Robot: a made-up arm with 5 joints.
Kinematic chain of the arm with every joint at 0, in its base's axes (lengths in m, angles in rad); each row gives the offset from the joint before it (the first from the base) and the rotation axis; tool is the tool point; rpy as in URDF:
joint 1: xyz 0.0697 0 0.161 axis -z
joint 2: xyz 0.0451 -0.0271 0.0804 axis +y
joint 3: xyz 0.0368 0 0.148 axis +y
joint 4: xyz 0.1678 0 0.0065 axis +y
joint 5: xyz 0.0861 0.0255 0 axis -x
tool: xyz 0 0 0 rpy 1.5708 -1.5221 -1.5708
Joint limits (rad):
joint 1: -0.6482..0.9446
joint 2: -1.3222..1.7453
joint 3: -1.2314..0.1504
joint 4: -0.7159..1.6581
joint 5: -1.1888..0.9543
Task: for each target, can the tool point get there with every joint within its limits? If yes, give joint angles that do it. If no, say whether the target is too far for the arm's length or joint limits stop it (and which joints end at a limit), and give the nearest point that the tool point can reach.
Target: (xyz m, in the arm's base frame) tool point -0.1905 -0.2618 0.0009
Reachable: no: joint limits stop it (at a limit: joint 1) | nearest point 0.1034 -0.0493 0.0009 | short by 0.363 m
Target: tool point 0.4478 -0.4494 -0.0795
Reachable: no: too far | nearest point 0.3260 -0.3047 0.0421 | short by 0.225 m
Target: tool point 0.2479 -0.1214 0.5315
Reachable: yes | joints 0.5905 -0.0775 -1.0839 1.3586 -0.1265
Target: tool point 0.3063 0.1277 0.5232
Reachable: yes | joints -0.5009 -0.2057 -0.2431 -0.1815 0.4180
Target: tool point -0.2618 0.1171 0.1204
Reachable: no: joint limits stop it (at a limit: joint 2, joint 3, joint 4) | nearest point -0.2301 0.1059 0.3902 | short by 0.272 m
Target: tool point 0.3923 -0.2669 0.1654
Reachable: yes | joints 0.6874 1.1044 -0.4880 -0.4064 -0.0909
